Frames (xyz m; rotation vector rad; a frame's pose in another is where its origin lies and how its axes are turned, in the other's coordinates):
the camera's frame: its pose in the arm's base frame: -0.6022 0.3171 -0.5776 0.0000 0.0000 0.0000
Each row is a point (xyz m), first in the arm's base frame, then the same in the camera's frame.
Working: the arm's base frame: its pose in the camera's frame: 0.6022 -0.3171 0.5776 0.0000 0.0000 0.0000

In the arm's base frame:
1: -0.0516 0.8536 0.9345
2: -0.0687 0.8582 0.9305
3: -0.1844 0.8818 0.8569
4: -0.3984 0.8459 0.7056
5: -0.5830 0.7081 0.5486
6: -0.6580 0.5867 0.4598
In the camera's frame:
1: 0.5506 0.5365 1.5121
2: 0.5335 0.5411 1.5081
3: 0.4178 0.5647 1.4345
4: 0.2038 0.5288 1.2832
5: 0.0192 0.3910 1.1262
6: -0.0558 0.2696 1.0374

